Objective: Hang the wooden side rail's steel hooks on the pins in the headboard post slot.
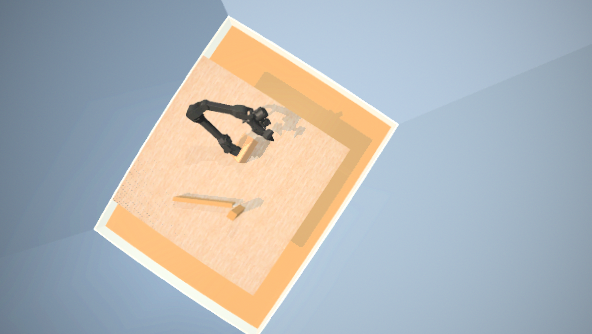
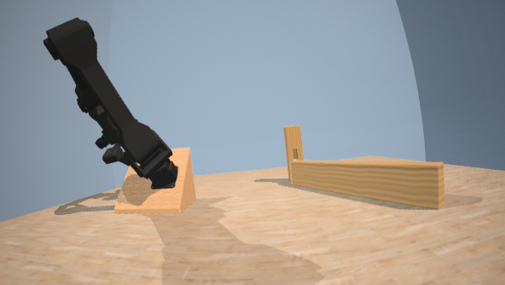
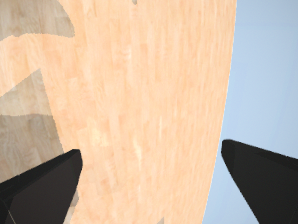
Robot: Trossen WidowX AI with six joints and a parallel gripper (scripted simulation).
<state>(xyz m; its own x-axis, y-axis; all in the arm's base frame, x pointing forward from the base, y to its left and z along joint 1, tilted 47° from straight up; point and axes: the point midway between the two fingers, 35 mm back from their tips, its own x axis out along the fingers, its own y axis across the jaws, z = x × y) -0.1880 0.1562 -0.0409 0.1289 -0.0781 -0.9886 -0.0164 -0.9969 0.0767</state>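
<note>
The headboard post lies 540 mm ahead of my gripper tip, 50 mm to the left of it and 50 mm below it.
</note>
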